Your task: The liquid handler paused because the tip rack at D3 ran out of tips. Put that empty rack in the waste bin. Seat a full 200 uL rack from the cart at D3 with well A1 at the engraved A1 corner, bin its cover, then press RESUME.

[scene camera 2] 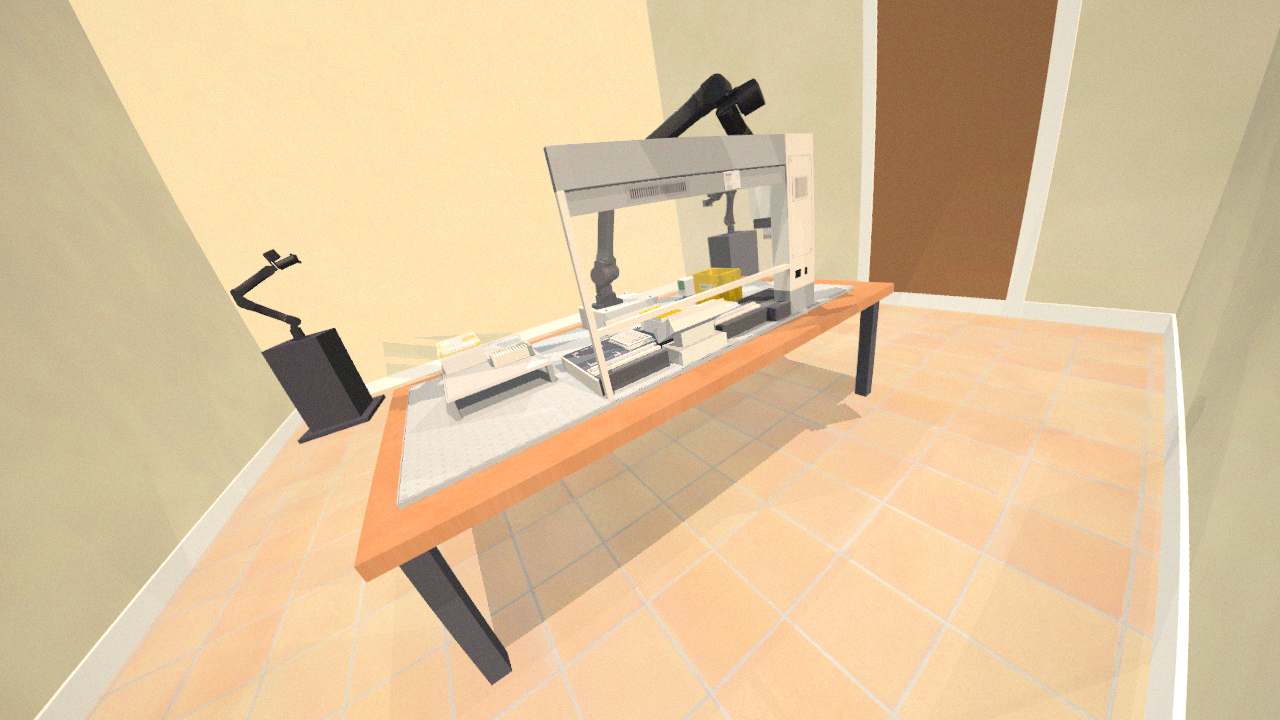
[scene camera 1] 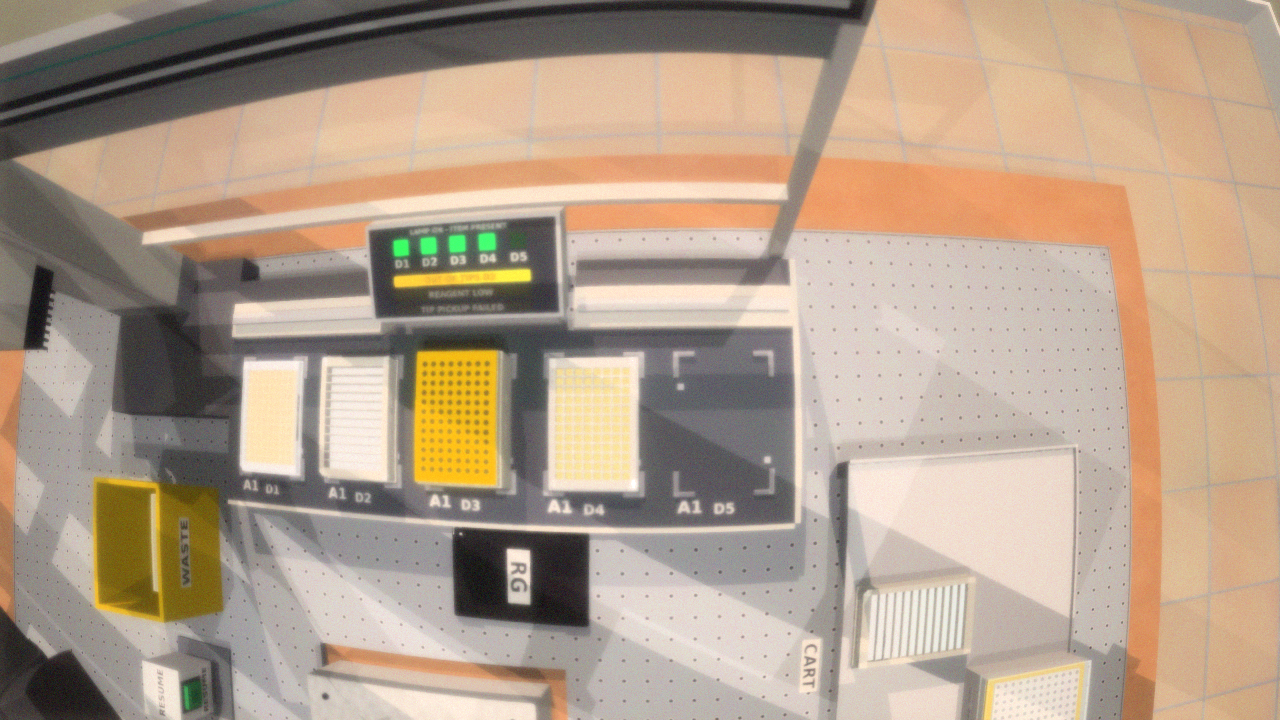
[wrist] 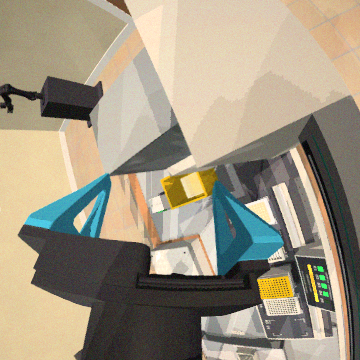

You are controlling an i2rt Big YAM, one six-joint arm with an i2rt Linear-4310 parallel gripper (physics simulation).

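Frame: origin at the arm's base, x right, y down, z ahead, level; centimetres.
Seen in the pictures: gripper, fingertip midpoint: (wrist: 161, 181).
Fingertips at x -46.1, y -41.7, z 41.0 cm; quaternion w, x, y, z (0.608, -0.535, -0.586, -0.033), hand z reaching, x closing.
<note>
Offsets run from my fingertips to a thing's top centre. "pt": to the spot under its first point.
My gripper (wrist: 161, 181) is open and empty, high above the bench. The yellow rack @(dx +41.5, dy +39.3, dz -0.8 cm) (scene camera 1: 456, 416) (wrist: 275, 287) sits at D3; its holes look dark and no tips show. The waste bin @(dx +2.1, dy +36.5, dz -23.6 cm) (scene camera 1: 201, 510) (scene camera 2: 720, 282) (wrist: 175, 195) stands left of the deck and shows beyond my fingers in the wrist view. A pale rectangular patch shows inside it; I cannot tell what it is. A yellow-rimmed rack @(dx +103.5, dy +37.0, dz -24.0 cm) (scene camera 1: 1038, 694) (scene camera 2: 458, 344) with a dotted white top stands on the cart @(dx +96.1, dy +43.4, dz -19.7 cm) (scene camera 1: 957, 501); whether it has a cover is unclear. The RESUME button @(pt dx +10.3, dy +41.4, dz -40.2 cm) (scene camera 1: 192, 694) is green.
Labware fills D1 @(dx +17.0, dy +44.0, dz -4.4 cm) (scene camera 1: 271, 416), D2 @(dx +29.3, dy +42.3, dz -2.6 cm) (scene camera 1: 357, 416) and D4 @(dx +53.8, dy +44.0, dz +1.0 cm) (scene camera 1: 593, 422); D5 holds none. The display @(pt dx +40.4, dy +40.6, dz +9.7 cm) (scene camera 1: 465, 308) (wrist: 315, 282) lights D1 to D4 and a yellow bar. A striped rack @(dx +88.6, dy +40.9, dz -15.3 cm) (scene camera 1: 917, 620) is also on the cart. The handler's tall housing (scene camera 2: 799, 214) (wrist: 240, 75) rises beside the bin.
</note>
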